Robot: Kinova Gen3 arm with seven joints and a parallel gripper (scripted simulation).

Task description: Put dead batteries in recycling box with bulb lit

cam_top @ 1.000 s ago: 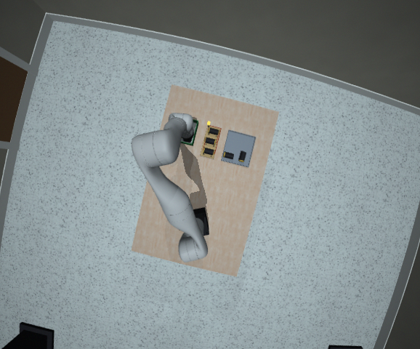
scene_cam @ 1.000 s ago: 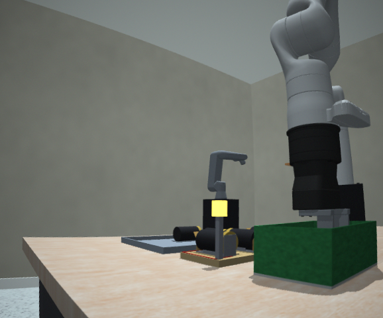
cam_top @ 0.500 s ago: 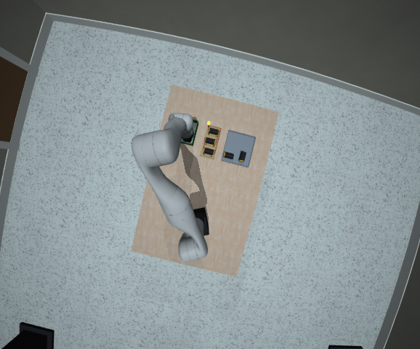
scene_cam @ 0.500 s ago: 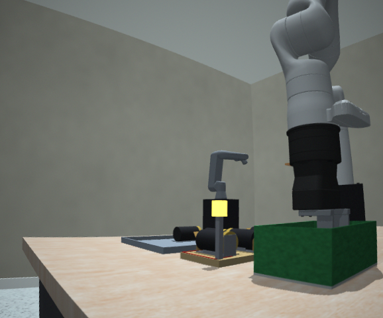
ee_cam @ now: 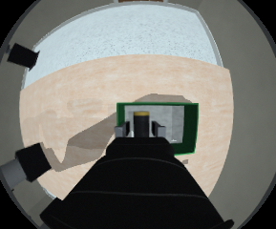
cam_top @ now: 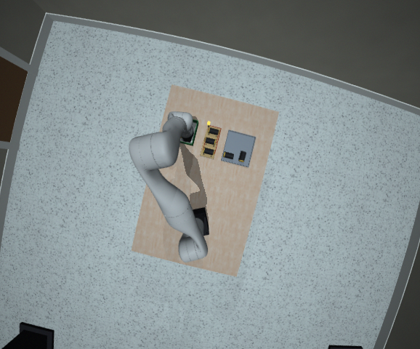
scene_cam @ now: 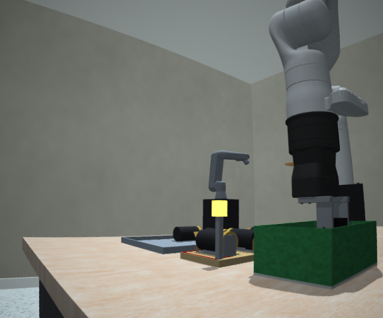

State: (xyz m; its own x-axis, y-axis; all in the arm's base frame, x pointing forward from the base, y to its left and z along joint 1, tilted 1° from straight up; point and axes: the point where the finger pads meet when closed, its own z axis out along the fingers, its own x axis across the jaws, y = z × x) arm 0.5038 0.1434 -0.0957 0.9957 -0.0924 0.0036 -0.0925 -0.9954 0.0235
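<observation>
Now: hand 3 cm short of the green recycling box, 3 cm above it and 1 cm to the left of it. Round my hand: grey tray 34 cm to the right, 4 cm below, 2 cm behind.
</observation>
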